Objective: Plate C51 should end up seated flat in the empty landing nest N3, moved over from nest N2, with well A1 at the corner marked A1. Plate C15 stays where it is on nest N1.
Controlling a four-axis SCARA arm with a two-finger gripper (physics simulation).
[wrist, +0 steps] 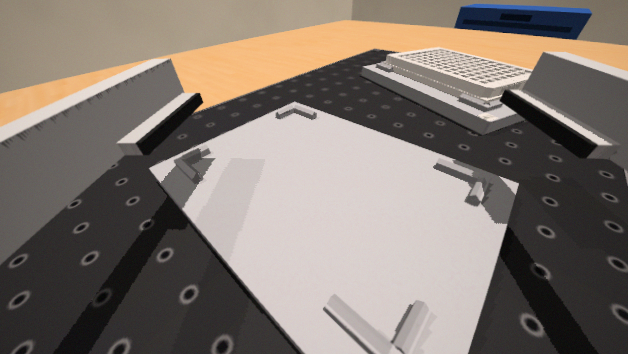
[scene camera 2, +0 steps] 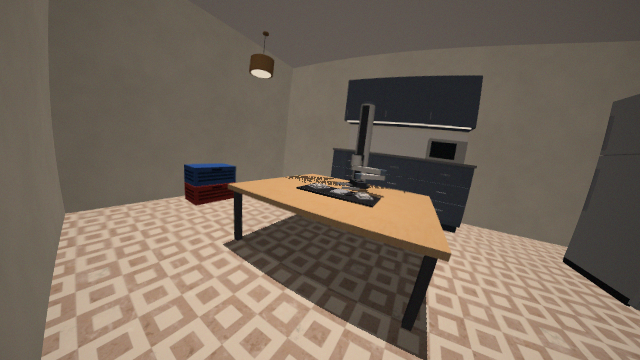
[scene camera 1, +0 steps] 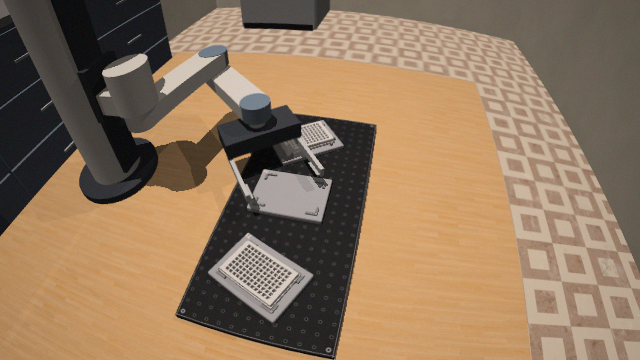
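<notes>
My gripper (scene camera 1: pixel 286 189) (wrist: pixel 347 77) is wide open, its fingers above opposite sides of empty nest N3 (scene camera 1: pixel 300 205) (wrist: pixel 350 225). N3 is a pale grey slab with raised corner guides. The fingers cast shadows on it; its near corner is cut off in the wrist view. White plate C51 (scene camera 1: pixel 260 272) (wrist: pixel 460 70) sits on nest N2 (scene camera 1: pixel 298 287) (wrist: pixel 425 97), beyond N3 in the wrist view. A small pale mark is at N2's near corner. Its lettering is unreadable. Plate C15 (scene camera 1: pixel 316 134) sits on nest N1 (scene camera 1: pixel 332 147), partly hidden behind the gripper.
All three nests stand on a black perforated board (scene camera 1: pixel 350 200) (wrist: pixel 320 82) on the wooden table (scene camera 1: pixel 430 200) (scene camera 2: pixel 400 220). The arm's round base (scene camera 1: pixel 95 192) stands left of the board in scene camera 1. A blue crate (scene camera 2: pixel 210 175) (wrist: pixel 525 22) is beyond the table.
</notes>
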